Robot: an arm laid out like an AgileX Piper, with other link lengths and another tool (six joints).
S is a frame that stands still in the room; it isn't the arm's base.
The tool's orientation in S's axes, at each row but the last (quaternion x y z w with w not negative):
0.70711, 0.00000, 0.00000, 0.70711
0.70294, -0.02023, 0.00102, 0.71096
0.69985, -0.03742, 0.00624, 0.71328
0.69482, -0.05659, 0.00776, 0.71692
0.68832, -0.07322, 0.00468, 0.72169
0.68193, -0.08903, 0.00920, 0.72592
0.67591, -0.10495, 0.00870, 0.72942
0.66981, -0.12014, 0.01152, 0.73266
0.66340, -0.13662, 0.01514, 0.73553
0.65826, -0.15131, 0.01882, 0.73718
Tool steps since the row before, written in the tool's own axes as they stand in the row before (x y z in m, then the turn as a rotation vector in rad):
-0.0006, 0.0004, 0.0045, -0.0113, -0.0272, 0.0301
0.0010, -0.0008, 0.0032, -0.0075, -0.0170, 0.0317
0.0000, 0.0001, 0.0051, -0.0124, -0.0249, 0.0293
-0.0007, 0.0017, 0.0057, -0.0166, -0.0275, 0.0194
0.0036, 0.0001, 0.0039, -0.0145, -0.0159, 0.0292
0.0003, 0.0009, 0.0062, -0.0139, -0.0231, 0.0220
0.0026, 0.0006, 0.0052, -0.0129, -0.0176, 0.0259
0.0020, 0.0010, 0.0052, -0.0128, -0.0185, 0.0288
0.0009, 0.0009, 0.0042, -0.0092, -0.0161, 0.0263
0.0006, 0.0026, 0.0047, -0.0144, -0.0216, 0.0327
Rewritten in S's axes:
-0.0006, -0.0045, 0.0004, -0.0113, -0.0301, -0.0272
0.0009, -0.0032, -0.0007, -0.0079, -0.0317, -0.0169
-0.0002, -0.0051, 0.0002, -0.0121, -0.0292, -0.0251
-0.0012, -0.0056, 0.0018, -0.0154, -0.0192, -0.0284
0.0032, -0.0042, 0.0007, -0.0155, -0.0285, -0.0162
-0.0005, -0.0061, 0.0013, -0.0131, -0.0219, -0.0236
0.0017, -0.0054, 0.0014, -0.0136, -0.0254, -0.0178
0.0009, -0.0053, 0.0017, -0.0138, -0.0284, -0.0184
-0.0001, -0.0042, 0.0014, -0.0103, -0.0262, -0.0155
-0.0010, -0.0043, 0.0031, -0.0153, -0.0323, -0.0215

